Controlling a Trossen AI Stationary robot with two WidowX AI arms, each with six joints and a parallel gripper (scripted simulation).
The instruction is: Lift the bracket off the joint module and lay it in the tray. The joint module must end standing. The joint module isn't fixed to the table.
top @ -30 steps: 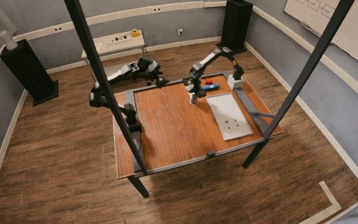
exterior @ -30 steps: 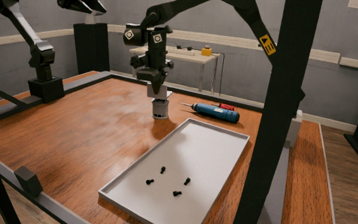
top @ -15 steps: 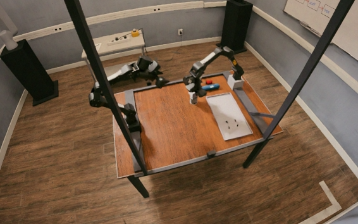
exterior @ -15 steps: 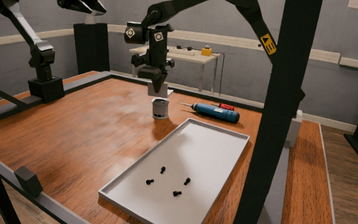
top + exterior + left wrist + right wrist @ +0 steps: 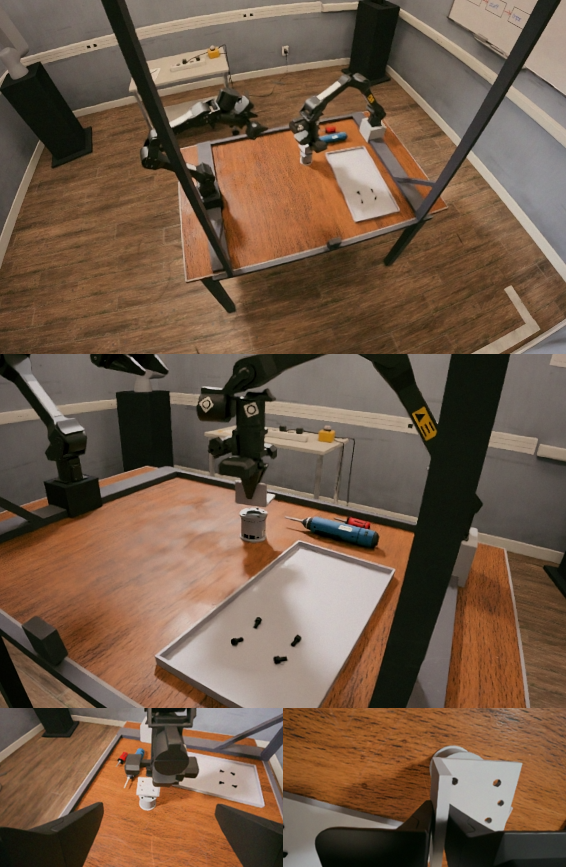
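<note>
Right now the tray is 21 cm behind my right hand, 16 cm to the right of it and 14 cm below it. From my right hand the other things lie so: bracket (3 cm ahead, 4 cm below); then red tool (16 cm ahead, 22 cm to the right, 13 cm below); then joint module (3 cm ahead, 11 cm below).
</note>
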